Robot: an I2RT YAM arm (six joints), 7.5 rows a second.
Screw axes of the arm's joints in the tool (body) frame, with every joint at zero. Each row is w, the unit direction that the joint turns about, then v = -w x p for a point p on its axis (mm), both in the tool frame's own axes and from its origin. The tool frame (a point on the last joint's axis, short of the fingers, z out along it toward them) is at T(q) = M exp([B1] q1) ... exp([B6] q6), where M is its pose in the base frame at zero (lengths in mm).
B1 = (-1, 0, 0, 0.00, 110.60, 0.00)
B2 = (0, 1, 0, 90.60, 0.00, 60.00)
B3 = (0, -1, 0, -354.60, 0.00, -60.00)
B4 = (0, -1, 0, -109.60, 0.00, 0.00)
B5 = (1, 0, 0, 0.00, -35.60, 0.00)
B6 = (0, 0, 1, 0.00, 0.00, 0.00)
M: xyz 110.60 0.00 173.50 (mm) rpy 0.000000 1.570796 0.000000 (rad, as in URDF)
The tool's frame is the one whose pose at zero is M.
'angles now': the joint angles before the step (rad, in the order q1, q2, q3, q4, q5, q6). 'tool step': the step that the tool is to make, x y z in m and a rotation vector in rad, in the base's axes. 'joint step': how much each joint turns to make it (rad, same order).
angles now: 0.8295, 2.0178, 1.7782, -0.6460, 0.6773, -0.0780
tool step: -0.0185, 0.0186, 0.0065, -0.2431, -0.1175, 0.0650
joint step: 0.0688, 0.0001, -0.0001, 0.0463, 0.1908, -0.2208
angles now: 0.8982, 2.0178, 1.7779, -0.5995, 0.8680, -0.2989
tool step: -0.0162, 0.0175, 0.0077, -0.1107, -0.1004, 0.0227
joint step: 0.0579, 0.0002, 0.0004, 0.0753, 0.1301, -0.1290
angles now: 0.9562, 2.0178, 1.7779, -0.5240, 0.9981, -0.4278
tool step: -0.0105, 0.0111, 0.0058, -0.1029, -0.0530, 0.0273
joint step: 0.0358, 0.0001, 0.0001, 0.0627, 0.0744, -0.1371
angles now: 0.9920, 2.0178, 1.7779, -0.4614, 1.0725, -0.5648
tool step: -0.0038, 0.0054, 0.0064, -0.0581, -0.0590, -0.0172
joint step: 0.0160, 0.0000, -0.0002, 0.0704, 0.0763, -0.0973
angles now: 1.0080, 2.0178, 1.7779, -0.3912, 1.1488, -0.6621
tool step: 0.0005, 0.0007, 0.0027, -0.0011, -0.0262, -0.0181
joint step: 0.0008, 0.0001, -0.0001, 0.0310, 0.0285, -0.0194
